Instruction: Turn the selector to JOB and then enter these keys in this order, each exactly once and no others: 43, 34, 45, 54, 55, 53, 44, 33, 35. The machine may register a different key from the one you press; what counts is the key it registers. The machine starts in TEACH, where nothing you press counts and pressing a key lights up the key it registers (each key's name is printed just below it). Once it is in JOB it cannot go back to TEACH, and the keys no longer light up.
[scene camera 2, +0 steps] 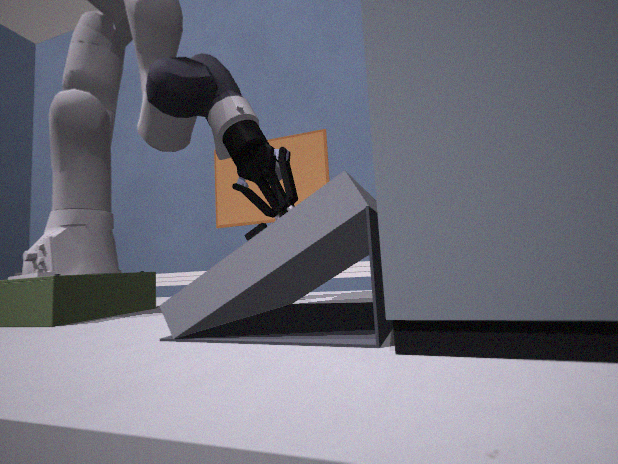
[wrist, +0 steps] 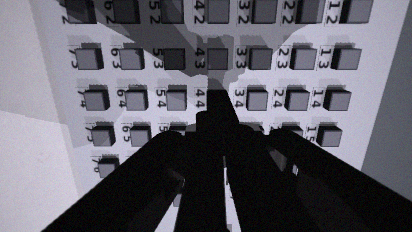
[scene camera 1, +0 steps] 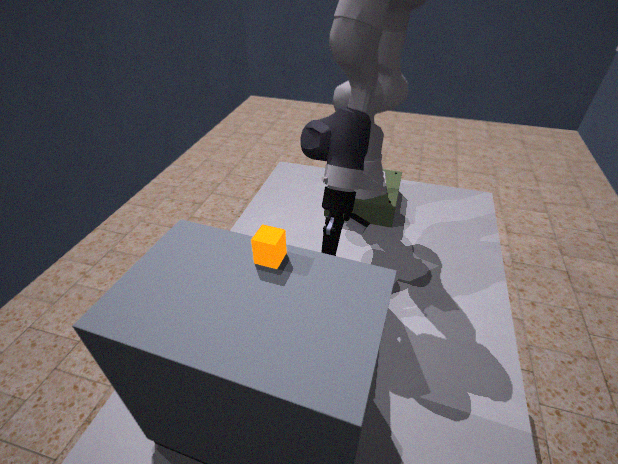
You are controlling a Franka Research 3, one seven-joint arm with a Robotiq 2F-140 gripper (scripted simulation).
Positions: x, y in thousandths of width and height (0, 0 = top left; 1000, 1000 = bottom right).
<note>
I see my gripper (wrist: 525, 459), a sloped grey panel (scene camera 2: 400, 643) and a grey box (scene camera 2: 789, 281).
The sloped grey panel also shows in the wrist view (wrist: 919, 166). The grey box shows as well in scene camera 1 (scene camera 1: 345, 732).
</note>
